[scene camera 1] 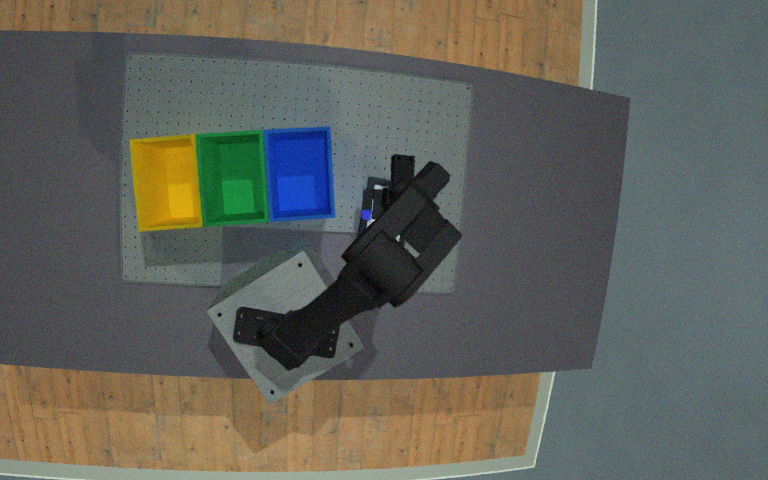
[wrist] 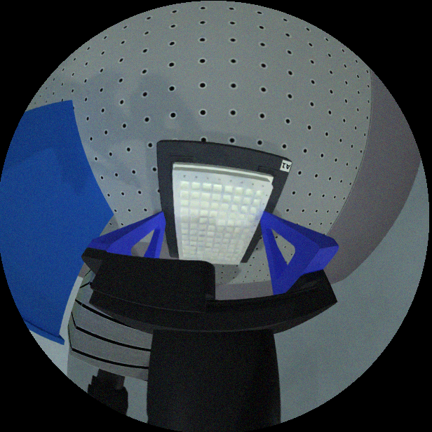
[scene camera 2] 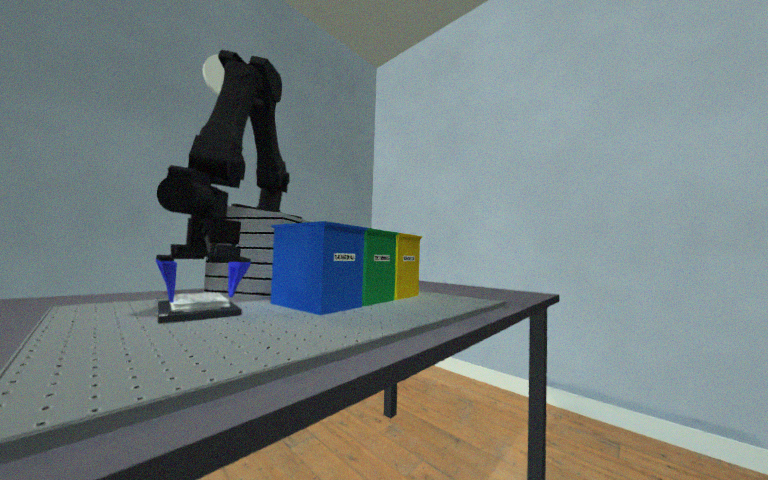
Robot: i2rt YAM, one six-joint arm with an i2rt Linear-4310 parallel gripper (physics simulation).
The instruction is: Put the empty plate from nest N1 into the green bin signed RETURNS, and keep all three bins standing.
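Pixels of known places: gripper, fingertip midpoint: [scene camera 2: 203,299]; arm's base, link origin: [scene camera 1: 286,332] [scene camera 2: 267,214].
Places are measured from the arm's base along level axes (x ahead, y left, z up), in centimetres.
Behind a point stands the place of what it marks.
Note:
A pale plate with a grid of wells [wrist: 217,212] [scene camera 2: 199,301] {x 29.6, y -19.6, z -20.9 cm} lies flat in a dark nest [wrist: 225,154] [scene camera 2: 199,314] {x 33.1, y -19.8, z -22.6 cm}. My gripper [wrist: 212,216] [scene camera 2: 201,298] {x 26.9, y -18.7, z -21.0 cm} is open, with one blue fingertip at each long side of the plate. In the wrist view the fingertips reach the plate's sides; whether they touch it I cannot tell. In scene camera 1 the arm covers most of the plate. The green bin [scene camera 1: 232,164] {x 29.5, y 19.2, z -23.2 cm} [scene camera 2: 379,271] {x 35.5, y 16.7, z -15.7 cm} stands upright between the blue bin [scene camera 1: 298,161] {x 33.2, y 4.0, z -23.2 cm} [scene camera 2: 317,268] {x 38.5, y -1.3, z -14.6 cm} and the yellow bin [scene camera 1: 164,164] {x 26.7, y 35.0, z -22.3 cm} [scene camera 2: 407,268] {x 32.2, y 29.5, z -15.2 cm}. The bin signs are too blurred to read.
The blue bin is the closest to the gripper, and its wall [wrist: 45,200] rises at the left in the wrist view. The perforated board [scene camera 1: 396,107] {x 51.0, y -16.6, z -23.5 cm} [scene camera 2: 226,362] {x 55.3, y -19.5, z -23.5 cm} lies under the bins and nest. The arm's grey base block [scene camera 1: 271,367] {x -7.6, y 1.8, z 0.6 cm} stands at the table's near edge.

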